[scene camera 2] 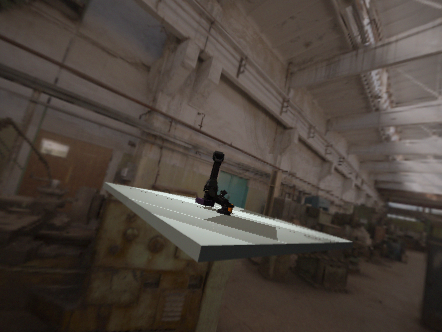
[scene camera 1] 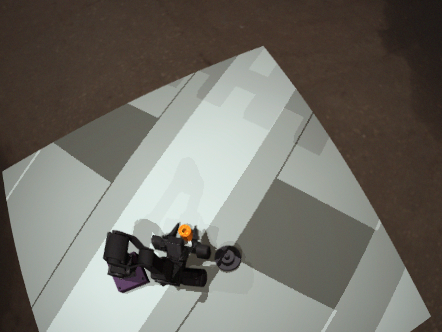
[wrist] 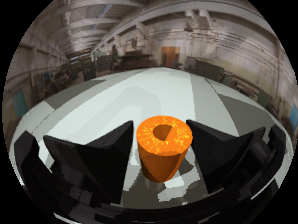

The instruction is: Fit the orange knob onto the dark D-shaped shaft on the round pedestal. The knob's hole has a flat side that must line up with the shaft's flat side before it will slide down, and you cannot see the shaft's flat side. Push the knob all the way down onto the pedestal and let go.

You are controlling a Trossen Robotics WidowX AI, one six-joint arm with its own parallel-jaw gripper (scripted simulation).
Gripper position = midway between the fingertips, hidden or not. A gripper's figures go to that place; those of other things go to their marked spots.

My gripper [wrist: 160,124] is 10 cm from the lens. An orange knob [wrist: 162,141]: 6 cm from the lens.
